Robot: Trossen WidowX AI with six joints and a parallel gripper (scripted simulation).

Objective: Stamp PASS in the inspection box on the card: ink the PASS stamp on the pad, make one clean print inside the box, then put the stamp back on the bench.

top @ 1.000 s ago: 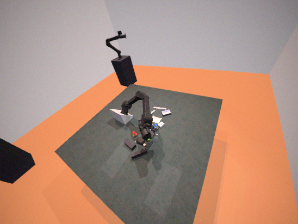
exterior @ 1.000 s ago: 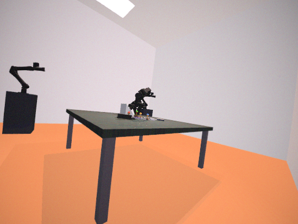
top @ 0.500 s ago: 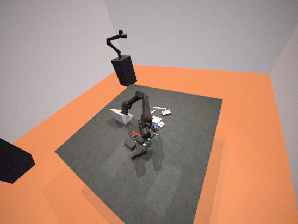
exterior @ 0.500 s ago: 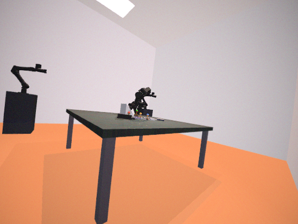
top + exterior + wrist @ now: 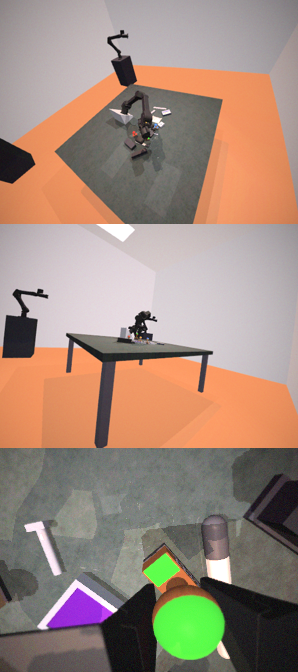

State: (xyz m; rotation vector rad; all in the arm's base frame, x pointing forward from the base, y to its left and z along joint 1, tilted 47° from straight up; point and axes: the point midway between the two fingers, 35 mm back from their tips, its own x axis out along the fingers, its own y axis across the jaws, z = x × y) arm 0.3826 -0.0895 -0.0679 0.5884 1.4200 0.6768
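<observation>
The purple ink pad is 6 cm behind my gripper tip, 7 cm to the left of it and 6 cm below it. The rest, counted from my gripper tip: green-knobbed stamp: right at my gripper tip; then red-knobbed stamp: 15 cm behind, 1 cm to the right, 4 cm below; then white marker: 2 cm behind, 4 cm to the right, 5 cm below.
</observation>
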